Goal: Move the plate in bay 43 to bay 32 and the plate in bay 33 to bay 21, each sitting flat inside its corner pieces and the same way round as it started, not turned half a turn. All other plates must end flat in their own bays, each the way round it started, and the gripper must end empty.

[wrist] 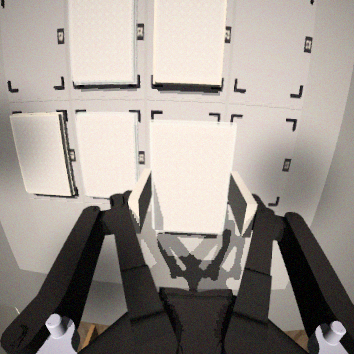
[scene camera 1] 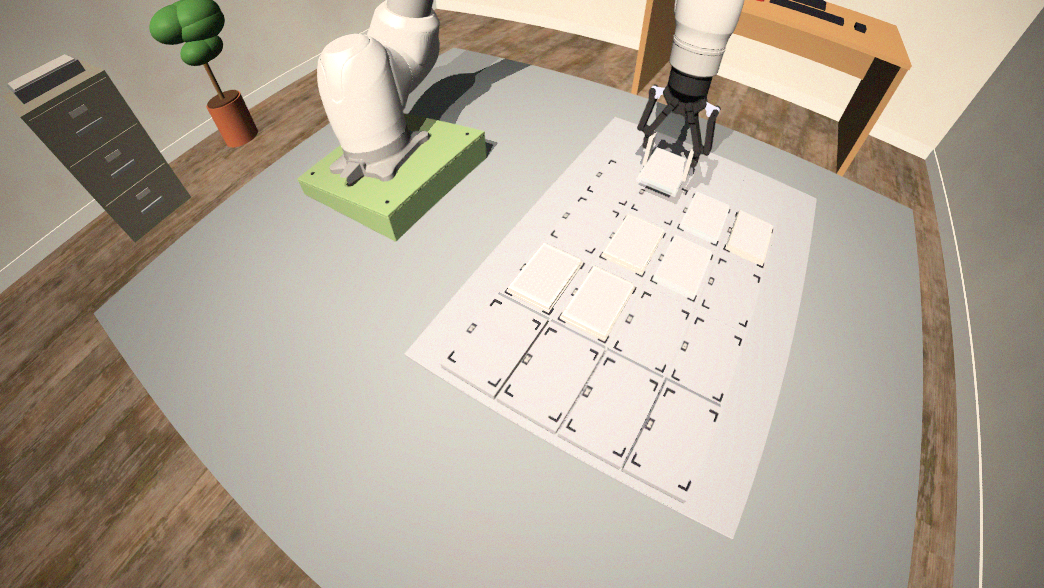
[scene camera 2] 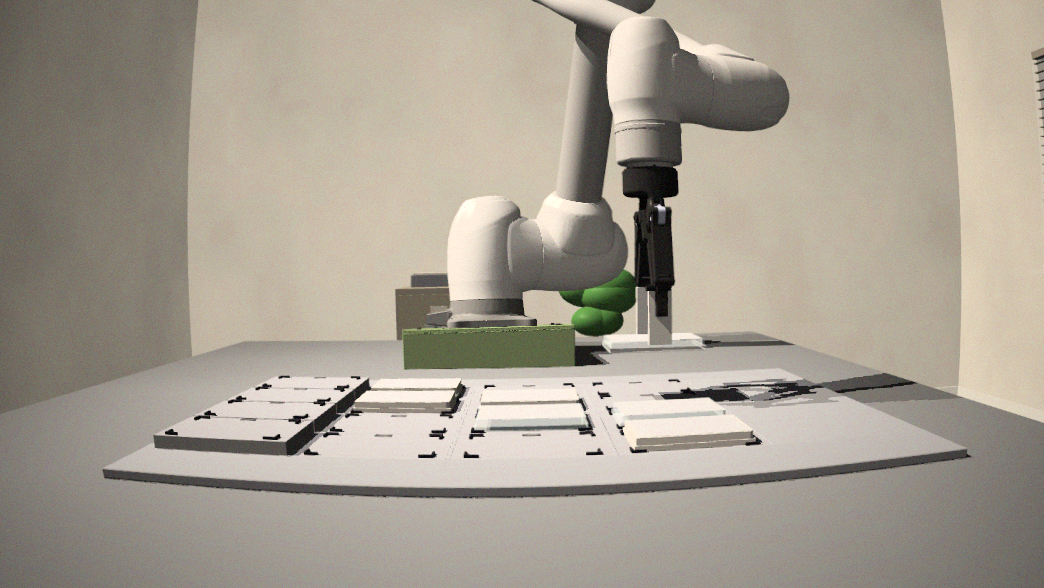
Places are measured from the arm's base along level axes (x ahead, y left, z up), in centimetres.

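Pixels of known places: gripper, fingertip midpoint: (wrist: 189, 182) (scene camera 1: 665, 169) (scene camera 2: 653, 340); arm's base at its link origin: (scene camera 1: 380, 153) (scene camera 2: 487, 326).
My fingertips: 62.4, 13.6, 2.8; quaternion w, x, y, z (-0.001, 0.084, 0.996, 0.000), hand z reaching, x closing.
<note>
Ahead of a thing's pixels: the offset from my fingertips to its top centre, as dx, dy, dz. "*": to the spot under its first point.
My gripper (scene camera 1: 667, 157) (scene camera 2: 651, 321) (wrist: 189, 182) is shut on a pale plate {+0.0, +0.0, +0.6} (scene camera 1: 664, 172) (scene camera 2: 618, 341) (wrist: 192, 167) by its two long sides. The plate, apparently the one from bay 33, hangs level above bay 21, its exact height unclear. Another pale plate {+8.3, -18.4, -6.6} (scene camera 1: 682, 266) (scene camera 2: 531, 416) (wrist: 102, 42) lies in bay 32, apparently flat; its fit within the corner pieces is partly hidden. Bay 33 {* +5.3, -36.0, -8.0} (scene camera 1: 651, 337) and bay 43 {* +16.7, -37.7, -8.0} (scene camera 1: 712, 365) hold no plate in scene camera 1. Bay 21's markings are partly hidden under the held plate.
Beside bay 21, a plate {+11.3, -2.3, -6.6} (scene camera 1: 704, 217) (scene camera 2: 672, 406) (wrist: 106, 150) lies in bay 31; a plate {-2.2, -16.5, -6.6} (scene camera 1: 632, 243) (wrist: 189, 42) lies in bay 22. Other plates lie in bays 41, 13 and 23. The x4 bays stand on a raised step. The robot's green base (scene camera 1: 401, 186) (scene camera 2: 489, 349) is beside the board.
</note>
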